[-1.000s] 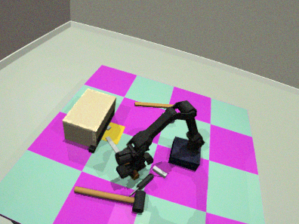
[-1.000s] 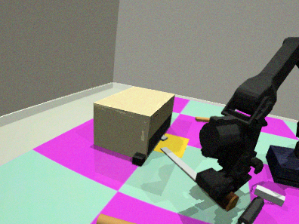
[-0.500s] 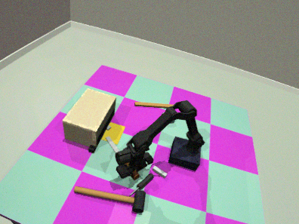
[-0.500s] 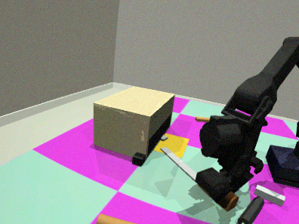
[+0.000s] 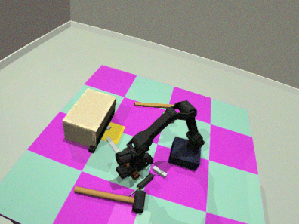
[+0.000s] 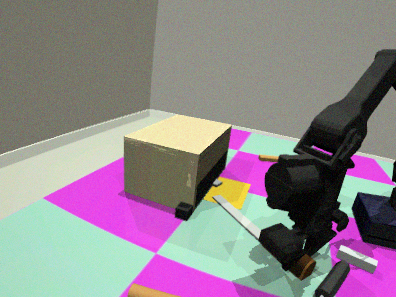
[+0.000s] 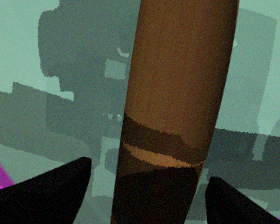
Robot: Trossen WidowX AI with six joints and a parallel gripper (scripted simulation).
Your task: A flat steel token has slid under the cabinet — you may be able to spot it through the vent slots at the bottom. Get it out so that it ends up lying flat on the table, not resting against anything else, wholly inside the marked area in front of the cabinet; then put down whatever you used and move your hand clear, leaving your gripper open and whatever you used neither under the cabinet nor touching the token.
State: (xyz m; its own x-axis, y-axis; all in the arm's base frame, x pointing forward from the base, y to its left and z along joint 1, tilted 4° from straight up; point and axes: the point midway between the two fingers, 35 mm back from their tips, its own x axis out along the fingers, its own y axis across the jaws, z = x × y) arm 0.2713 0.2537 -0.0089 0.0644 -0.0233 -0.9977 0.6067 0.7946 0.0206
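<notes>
Now: gripper tip 6 cm to the right of the black-handled screwdriver and 6 cm past it. The rest, counted from my gripper tip: grey bar: 13 cm behind, 6 cm to the right; grey block: 48 cm to the right, 8 cm behind, 1 cm above; grey steel token: 25 cm ahead, 24 cm to the right.
</notes>
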